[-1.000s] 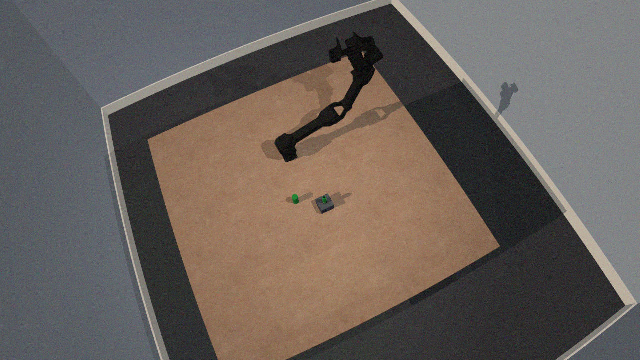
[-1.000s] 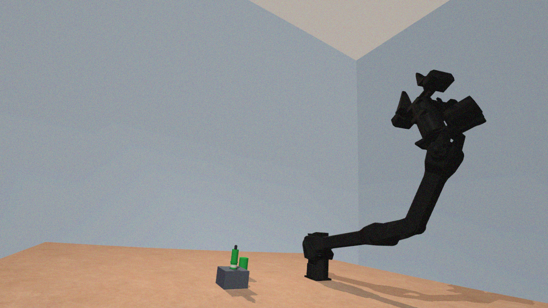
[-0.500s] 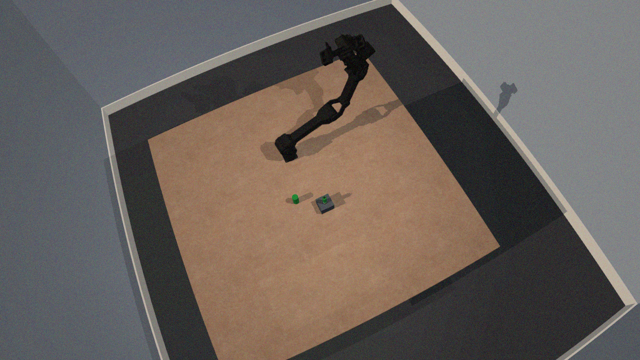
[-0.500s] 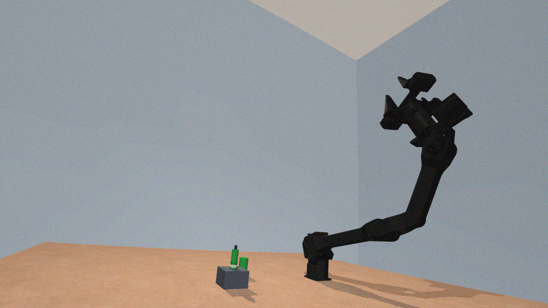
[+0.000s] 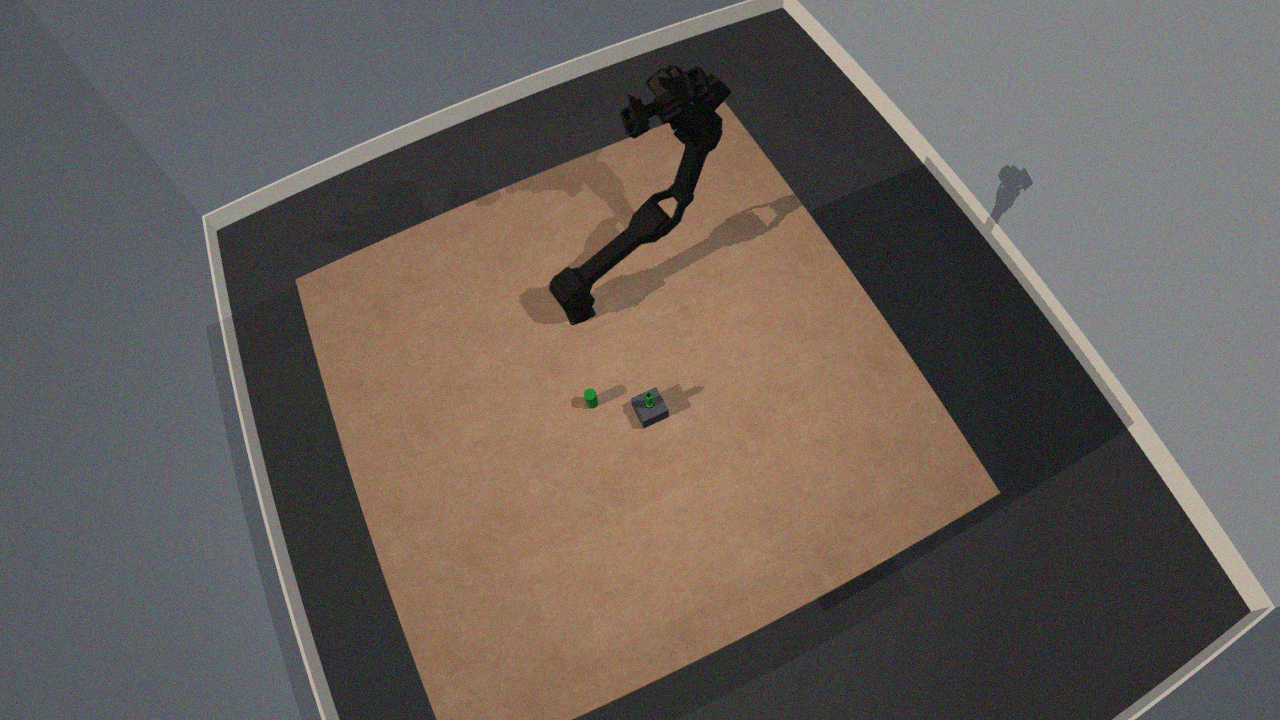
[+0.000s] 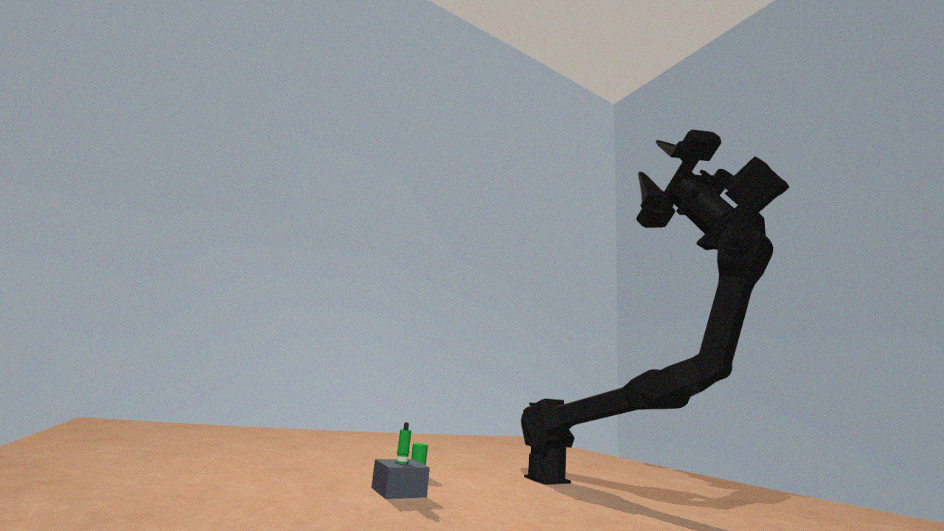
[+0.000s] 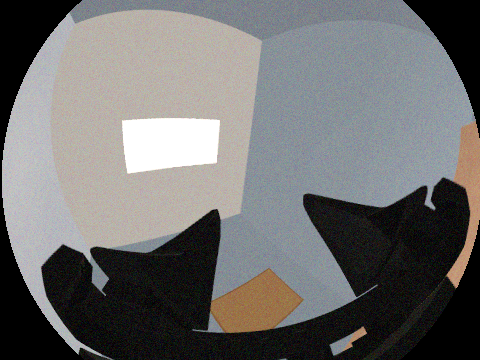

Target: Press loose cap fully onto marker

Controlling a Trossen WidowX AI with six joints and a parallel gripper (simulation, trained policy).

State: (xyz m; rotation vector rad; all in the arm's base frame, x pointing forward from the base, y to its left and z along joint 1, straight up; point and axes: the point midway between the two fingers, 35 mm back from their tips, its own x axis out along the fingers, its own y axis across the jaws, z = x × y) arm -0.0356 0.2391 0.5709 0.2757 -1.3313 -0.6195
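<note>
My gripper tip is 270 mm short of the green cap, 290 mm to the left of it and 570 mm above it. The rest, counted from my gripper tip: green marker: 350 mm ahead, 180 mm to the right, 530 mm below; grey holder block: 350 mm ahead, 180 mm to the right, 580 mm below.
</note>
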